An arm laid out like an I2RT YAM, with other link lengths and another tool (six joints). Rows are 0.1 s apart.
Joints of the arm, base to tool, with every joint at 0 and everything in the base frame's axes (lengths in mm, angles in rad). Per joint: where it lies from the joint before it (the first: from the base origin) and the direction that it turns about. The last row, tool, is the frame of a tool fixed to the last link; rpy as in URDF.
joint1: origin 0 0 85 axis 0 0 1
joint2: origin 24.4 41.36 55.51 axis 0 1 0
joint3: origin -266.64 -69.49 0 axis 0 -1 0
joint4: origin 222.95 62.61 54.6 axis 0 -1 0
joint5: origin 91.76 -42.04 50.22 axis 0 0 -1
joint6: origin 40.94 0 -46.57 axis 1 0 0
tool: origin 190 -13 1 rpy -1.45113 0.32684 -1.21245
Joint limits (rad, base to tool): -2.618..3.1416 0..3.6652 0..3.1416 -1.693..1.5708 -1.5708..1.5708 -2.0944..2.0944
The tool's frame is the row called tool.
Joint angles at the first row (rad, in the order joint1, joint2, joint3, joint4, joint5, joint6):
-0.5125, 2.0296, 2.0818, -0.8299, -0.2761, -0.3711
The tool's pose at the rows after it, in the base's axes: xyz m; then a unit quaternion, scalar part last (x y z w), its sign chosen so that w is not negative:
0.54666 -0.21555 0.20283 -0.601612 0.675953 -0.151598 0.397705
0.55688 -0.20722 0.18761 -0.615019 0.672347 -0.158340 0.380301
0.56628 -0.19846 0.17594 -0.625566 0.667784 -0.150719 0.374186
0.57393 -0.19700 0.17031 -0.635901 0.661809 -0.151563 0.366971
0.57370 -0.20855 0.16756 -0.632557 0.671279 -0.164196 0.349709
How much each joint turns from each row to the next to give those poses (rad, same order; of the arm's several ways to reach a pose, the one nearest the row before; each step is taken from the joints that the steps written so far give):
0.0705, -0.0001, -0.0599, 0.0000, 0.0244, -0.0675
0.0401, 0.0136, -0.0400, 0.0536, 0.0523, -0.0093
0.0230, 0.0369, 0.0214, 0.0001, 0.0092, -0.0092
0.0107, 0.0308, 0.0276, 0.0000, 0.0107, -0.0200
0.0001, 0.0138, 0.0139, 0.0000, 0.0473, 0.0000

